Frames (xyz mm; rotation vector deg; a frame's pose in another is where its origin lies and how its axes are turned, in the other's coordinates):
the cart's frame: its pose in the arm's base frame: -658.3 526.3 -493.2 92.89 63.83 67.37
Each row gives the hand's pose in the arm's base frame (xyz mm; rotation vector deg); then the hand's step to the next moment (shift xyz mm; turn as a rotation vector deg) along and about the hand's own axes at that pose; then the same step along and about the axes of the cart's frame.
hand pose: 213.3 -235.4 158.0 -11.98 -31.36 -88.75
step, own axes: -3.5 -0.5 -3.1 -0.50 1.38 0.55
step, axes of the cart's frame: 0.6 -4.5 1.1 1.05 0.54 1.02
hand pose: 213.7 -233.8 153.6 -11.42 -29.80 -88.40
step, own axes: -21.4 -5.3 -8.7 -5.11 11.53 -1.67
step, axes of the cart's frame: 9.8 -21.6 0.0 5.79 -0.29 11.32
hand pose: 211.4 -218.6 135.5 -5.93 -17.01 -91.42
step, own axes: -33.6 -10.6 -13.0 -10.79 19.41 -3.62
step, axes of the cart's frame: 21.6 -30.2 -5.6 11.30 -2.21 19.33
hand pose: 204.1 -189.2 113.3 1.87 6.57 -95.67
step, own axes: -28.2 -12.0 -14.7 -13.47 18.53 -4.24
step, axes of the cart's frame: 24.8 -20.8 -10.4 13.80 -3.39 18.47
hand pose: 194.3 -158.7 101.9 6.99 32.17 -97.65
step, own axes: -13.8 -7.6 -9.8 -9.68 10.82 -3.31
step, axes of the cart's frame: 15.3 -6.8 -8.0 9.98 -2.50 10.76
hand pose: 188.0 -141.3 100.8 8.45 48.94 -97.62
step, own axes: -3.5 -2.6 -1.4 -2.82 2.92 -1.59
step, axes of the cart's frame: 3.8 0.5 -2.5 3.13 -1.24 2.77
